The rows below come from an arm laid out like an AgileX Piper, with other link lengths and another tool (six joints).
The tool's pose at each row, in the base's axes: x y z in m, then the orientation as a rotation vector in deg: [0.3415, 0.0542, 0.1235, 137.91, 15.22, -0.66]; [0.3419, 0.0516, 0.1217, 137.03, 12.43, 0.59]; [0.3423, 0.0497, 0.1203, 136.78, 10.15, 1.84]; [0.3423, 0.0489, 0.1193, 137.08, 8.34, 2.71]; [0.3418, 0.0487, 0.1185, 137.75, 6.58, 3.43]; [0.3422, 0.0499, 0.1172, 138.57, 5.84, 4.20]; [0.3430, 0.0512, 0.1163, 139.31, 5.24, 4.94]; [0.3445, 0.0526, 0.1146, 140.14, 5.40, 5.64]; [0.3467, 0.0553, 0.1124, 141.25, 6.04, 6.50]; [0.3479, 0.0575, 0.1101, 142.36, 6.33, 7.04]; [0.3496, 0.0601, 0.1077, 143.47, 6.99, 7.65]
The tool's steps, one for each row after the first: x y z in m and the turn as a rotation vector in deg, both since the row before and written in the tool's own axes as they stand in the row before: [0.0000, 0.0008, 0.0031, -1.16, 0.04, 2.29]; [0.0002, 0.0005, 0.0023, -0.46, 0.23, 1.98]; [-0.0001, -0.0001, 0.0013, 0.16, 0.12, 1.57]; [-0.0005, -0.0004, 0.0007, 0.55, 0.04, 1.51]; [0.0005, -0.0017, 0.0002, 0.77, 0.36, 0.79]; [0.0009, -0.0015, -0.0001, 0.70, 0.38, 0.67]; [0.0016, -0.0021, 0.0005, 0.84, 0.55, 0.12]; [0.0023, -0.0034, 0.0002, 1.15, 0.78, -0.17]; [0.0013, -0.0031, 0.0006, 1.13, 0.46, 0.00]; [0.0018, -0.0034, 0.0005, 1.16, 0.60, -0.25]
